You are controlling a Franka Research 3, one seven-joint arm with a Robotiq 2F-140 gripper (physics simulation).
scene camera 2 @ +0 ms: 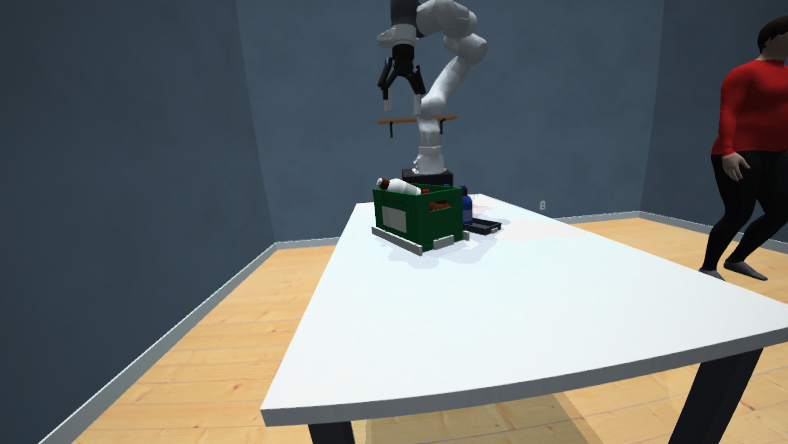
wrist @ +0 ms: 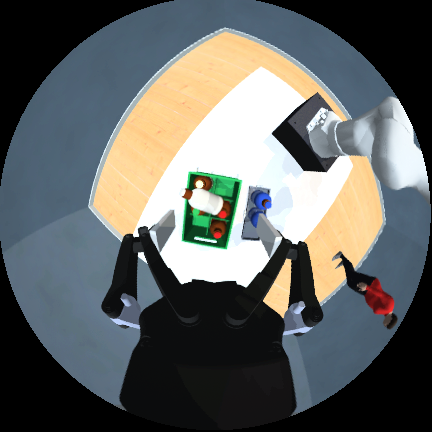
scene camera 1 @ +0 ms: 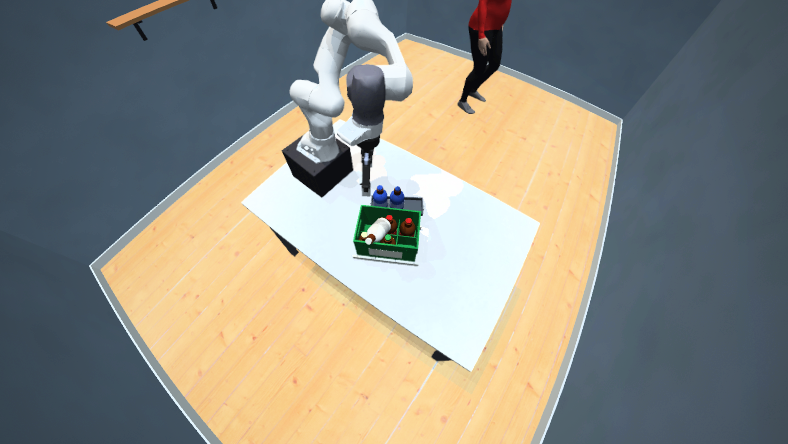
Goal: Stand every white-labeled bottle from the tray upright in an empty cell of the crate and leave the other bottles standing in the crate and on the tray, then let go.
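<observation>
A white-labeled bottle (scene camera 1: 379,228) (scene camera 2: 401,186) (wrist: 206,200) lies tilted across the top of the green crate (scene camera 1: 408,252) (scene camera 2: 441,228) (wrist: 185,220), over other bottles, its brown neck and white cap past the crate's front rim. It is not upright in a cell. My gripper (scene camera 1: 366,190) (scene camera 2: 402,104) (wrist: 215,220) is open and empty, high above and apart from the bottle. Brown bottles with red caps (scene camera 1: 408,227) (wrist: 218,229), a green cap (scene camera 1: 388,239) and a cream cap (scene camera 1: 363,236) (wrist: 202,182) stand in the crate, partly hidden. Two cells show empty: front right and back left in scene camera 1.
Two blue-labeled bottles (scene camera 1: 379,195) (scene camera 1: 397,197) stand on the dark tray (scene camera 1: 413,205) (scene camera 2: 485,227) (wrist: 249,232) behind the crate. Low light strips (scene camera 1: 386,261) (scene camera 2: 397,240) edge the crate's base. A person in red (scene camera 1: 489,16) (scene camera 2: 752,110) (wrist: 379,297) stands beyond the table.
</observation>
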